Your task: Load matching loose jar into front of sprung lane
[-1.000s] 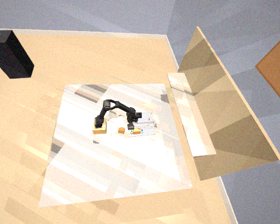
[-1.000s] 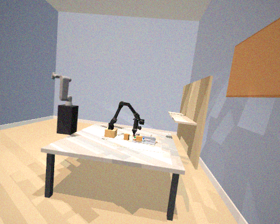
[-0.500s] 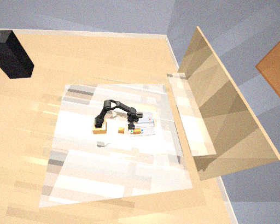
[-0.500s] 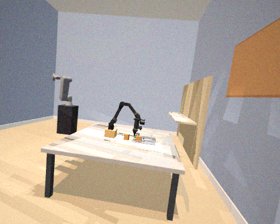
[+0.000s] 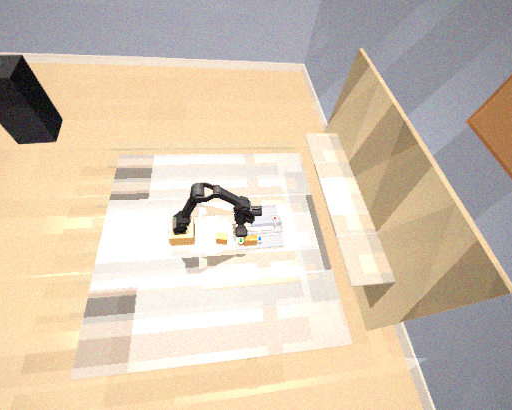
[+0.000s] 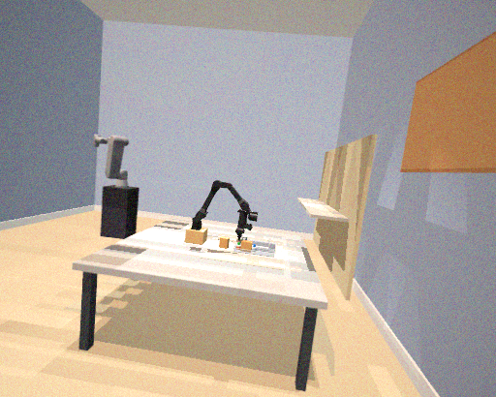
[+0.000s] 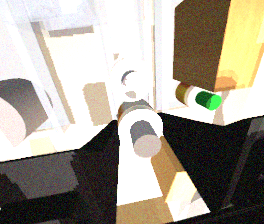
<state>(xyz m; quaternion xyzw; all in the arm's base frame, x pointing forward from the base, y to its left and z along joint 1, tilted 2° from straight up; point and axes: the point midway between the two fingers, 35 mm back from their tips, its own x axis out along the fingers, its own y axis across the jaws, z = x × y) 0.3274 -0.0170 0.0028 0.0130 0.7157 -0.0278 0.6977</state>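
Now: the brown block 10 cm behind my gripper tip, 4 cm to the right of it and 2 cm below it.
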